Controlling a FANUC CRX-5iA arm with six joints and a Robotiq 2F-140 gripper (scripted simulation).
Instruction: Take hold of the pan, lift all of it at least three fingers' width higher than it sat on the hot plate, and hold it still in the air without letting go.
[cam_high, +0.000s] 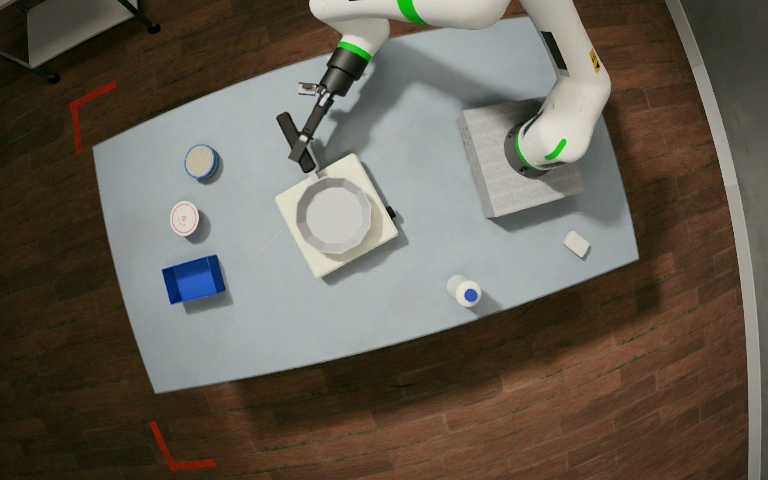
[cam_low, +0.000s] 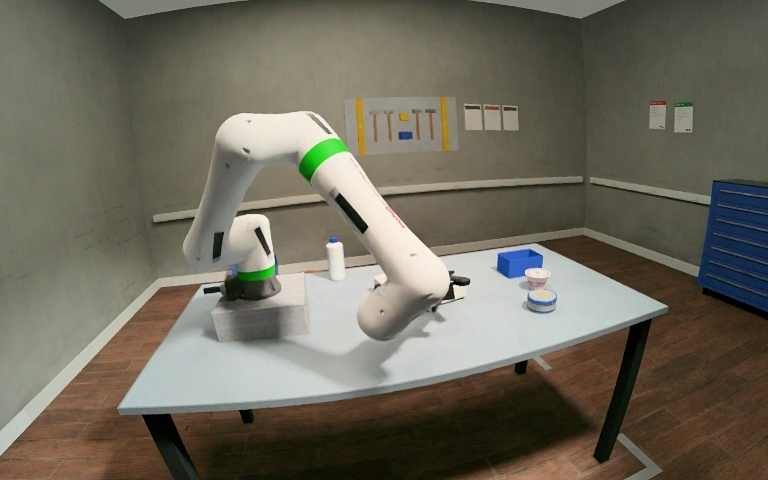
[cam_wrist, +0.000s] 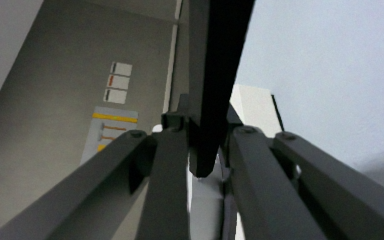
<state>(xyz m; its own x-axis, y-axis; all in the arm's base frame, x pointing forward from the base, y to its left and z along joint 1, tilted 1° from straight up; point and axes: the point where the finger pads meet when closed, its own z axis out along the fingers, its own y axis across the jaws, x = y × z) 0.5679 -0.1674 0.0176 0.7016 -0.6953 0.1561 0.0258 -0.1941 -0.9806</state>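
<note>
My hand is 12 cm to the right of the grey pan, 2 cm past it and 2 cm above it. Also, from my hand: white hot plate 18 cm to the left, 9 cm below, 5 cm behind; blue bin 42 cm ahead, 22 cm to the left, 10 cm below; white bottle 46 cm to the left, 28 cm behind, 4 cm below.
</note>
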